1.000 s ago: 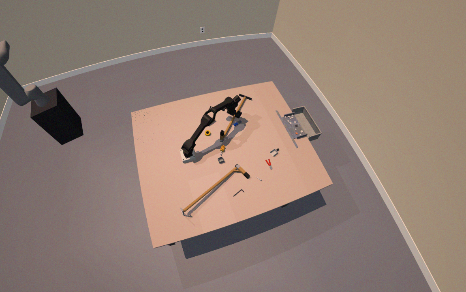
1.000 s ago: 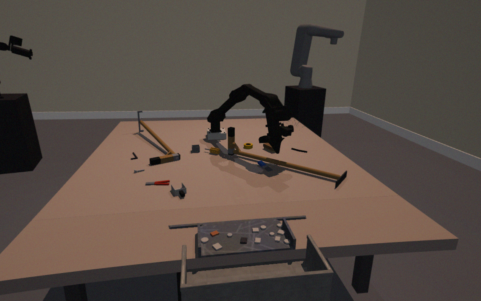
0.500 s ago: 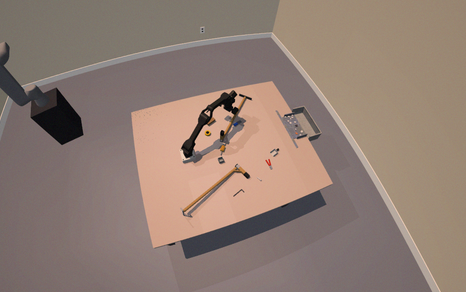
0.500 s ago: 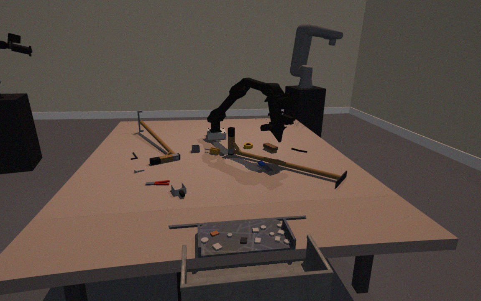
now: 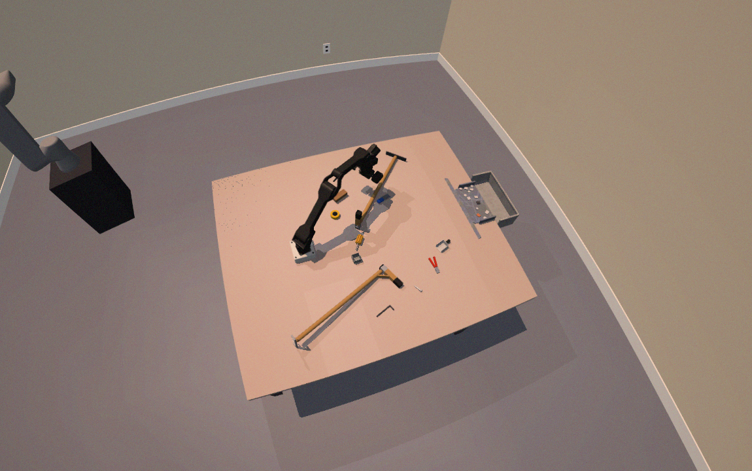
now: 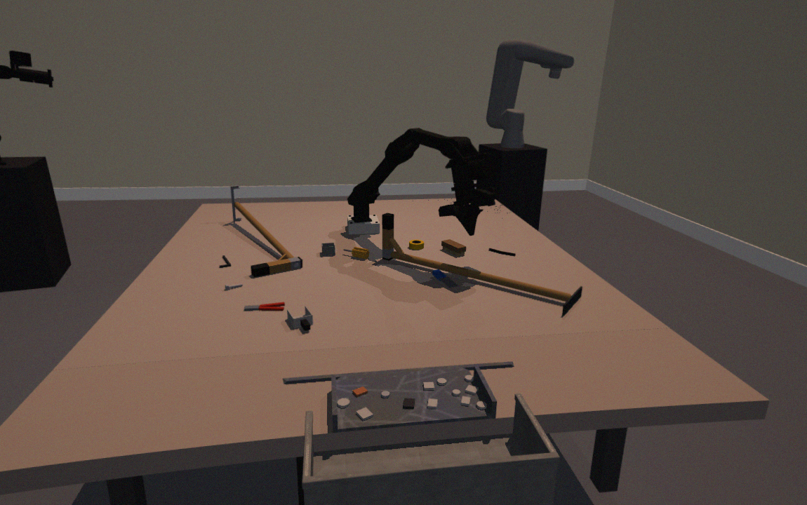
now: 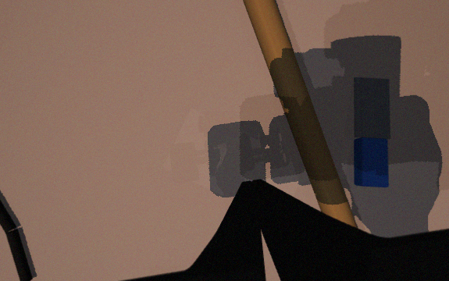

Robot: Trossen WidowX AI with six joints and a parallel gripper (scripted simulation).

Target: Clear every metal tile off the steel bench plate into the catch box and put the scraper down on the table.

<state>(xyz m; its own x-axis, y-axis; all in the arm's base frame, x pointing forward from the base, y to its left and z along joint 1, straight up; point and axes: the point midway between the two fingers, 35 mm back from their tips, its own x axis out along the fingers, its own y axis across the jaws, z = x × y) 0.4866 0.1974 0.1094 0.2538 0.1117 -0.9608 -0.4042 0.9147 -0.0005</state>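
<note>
Now: the blue-handled putty knife 110 mm to the right of my gripper tip, 100 mm below it and 50 mm ahead of it. From my gripper tip the other things lie so: yellow tape roll: 250 mm behind, 100 mm below, 80 mm to the right; then wood block: 170 mm behind, 100 mm below, 20 mm to the left; then long scraper: 60 mm ahead, 50 mm below, 30 mm to the right.
</note>
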